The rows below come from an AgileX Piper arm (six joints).
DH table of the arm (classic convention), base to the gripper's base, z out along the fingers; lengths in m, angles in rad. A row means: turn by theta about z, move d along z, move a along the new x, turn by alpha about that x. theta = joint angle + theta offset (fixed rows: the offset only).
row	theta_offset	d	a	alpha
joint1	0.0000	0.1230	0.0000	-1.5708
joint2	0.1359	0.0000	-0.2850	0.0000
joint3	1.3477	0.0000	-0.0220	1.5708
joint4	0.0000	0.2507	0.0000	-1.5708
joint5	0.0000	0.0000	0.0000	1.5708
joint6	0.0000	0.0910	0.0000	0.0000
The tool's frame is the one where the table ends.
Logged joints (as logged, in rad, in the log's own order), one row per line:
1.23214 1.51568 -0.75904 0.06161 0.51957 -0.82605
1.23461 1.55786 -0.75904 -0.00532 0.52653 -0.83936
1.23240 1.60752 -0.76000 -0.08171 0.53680 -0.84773
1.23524 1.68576 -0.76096 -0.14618 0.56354 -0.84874
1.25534 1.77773 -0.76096 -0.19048 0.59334 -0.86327
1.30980 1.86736 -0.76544 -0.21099 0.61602 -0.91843
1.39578 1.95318 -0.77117 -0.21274 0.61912 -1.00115
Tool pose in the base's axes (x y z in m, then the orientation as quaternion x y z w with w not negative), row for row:
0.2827 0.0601 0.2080 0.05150 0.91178 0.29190 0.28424
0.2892 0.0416 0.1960 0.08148 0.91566 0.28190 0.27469
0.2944 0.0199 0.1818 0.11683 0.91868 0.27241 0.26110
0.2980 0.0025 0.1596 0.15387 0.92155 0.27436 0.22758
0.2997 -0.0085 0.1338 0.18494 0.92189 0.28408 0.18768
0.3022 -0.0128 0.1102 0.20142 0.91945 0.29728 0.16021
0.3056 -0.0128 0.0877 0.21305 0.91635 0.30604 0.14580
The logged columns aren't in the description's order. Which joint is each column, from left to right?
Columns, left to right: joint4, joint2, joint3, joint1, joint5, joint6.
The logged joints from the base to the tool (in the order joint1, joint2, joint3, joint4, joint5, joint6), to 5 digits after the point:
0.06161 1.51568 -0.75904 1.23214 0.51957 -0.82605
-0.00532 1.55786 -0.75904 1.23461 0.52653 -0.83936
-0.08171 1.60752 -0.76000 1.23240 0.53680 -0.84773
-0.14618 1.68576 -0.76096 1.23524 0.56354 -0.84874
-0.19048 1.77773 -0.76096 1.25534 0.59334 -0.86327
-0.21099 1.86736 -0.76544 1.30980 0.61602 -0.91843
-0.21274 1.95318 -0.77117 1.39578 0.61912 -1.00115

